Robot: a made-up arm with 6 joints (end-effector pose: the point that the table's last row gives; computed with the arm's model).
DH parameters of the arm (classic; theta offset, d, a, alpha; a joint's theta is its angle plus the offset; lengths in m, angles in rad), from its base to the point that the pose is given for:
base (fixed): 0 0.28 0.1 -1.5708
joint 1: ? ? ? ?
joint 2: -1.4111 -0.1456 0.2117 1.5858
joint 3: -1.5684 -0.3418 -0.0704 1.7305
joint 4: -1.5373 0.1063 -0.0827 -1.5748
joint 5: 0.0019 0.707 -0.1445 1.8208
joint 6: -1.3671 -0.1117 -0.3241 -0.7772
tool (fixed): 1.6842 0.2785 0 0
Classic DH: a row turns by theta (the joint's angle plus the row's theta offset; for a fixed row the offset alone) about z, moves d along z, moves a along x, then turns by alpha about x.
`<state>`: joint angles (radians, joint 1 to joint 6).
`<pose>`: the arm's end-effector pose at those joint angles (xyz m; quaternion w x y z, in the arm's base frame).
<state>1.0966 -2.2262 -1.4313 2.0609 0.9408 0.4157</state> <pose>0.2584 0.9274 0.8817 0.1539 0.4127 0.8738 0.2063</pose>
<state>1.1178 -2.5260 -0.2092 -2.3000 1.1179 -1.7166</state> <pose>-0.0145 -0.0666 1.1134 0.1341 0.0938 0.9640 0.2094</pose>
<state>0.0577 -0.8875 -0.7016 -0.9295 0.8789 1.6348</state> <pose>1.0861 0.0160 -0.1084 0.8427 0.1745 0.5089 0.0190</pose>
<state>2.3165 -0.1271 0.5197 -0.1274 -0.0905 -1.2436</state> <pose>-0.8348 -0.2103 0.3557 0.4354 -0.6878 0.5248 0.2487</pose>
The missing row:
joint 1: 0 0.13 -0.02 1.5708
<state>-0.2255 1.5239 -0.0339 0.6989 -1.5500 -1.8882</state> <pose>0.0460 0.1200 -0.0791 0.7219 -0.1018 0.0157 0.6843</pose>
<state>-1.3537 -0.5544 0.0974 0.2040 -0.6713 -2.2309</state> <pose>0.5719 -0.0347 0.3567 0.3920 0.3292 -0.6196 -0.5950</pose>
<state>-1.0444 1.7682 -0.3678 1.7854 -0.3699 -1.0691</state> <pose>-0.0153 -0.2369 0.3610 0.2272 -0.9592 -0.0011 0.1684</pose>
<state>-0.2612 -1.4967 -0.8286 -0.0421 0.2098 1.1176</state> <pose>0.8536 0.3318 0.0186 0.8531 0.1575 0.4973 0.0055</pose>
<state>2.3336 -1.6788 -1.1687 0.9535 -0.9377 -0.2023</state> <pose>0.0201 0.6898 0.0910 0.2844 -0.0992 0.9441 -0.1337</pose>
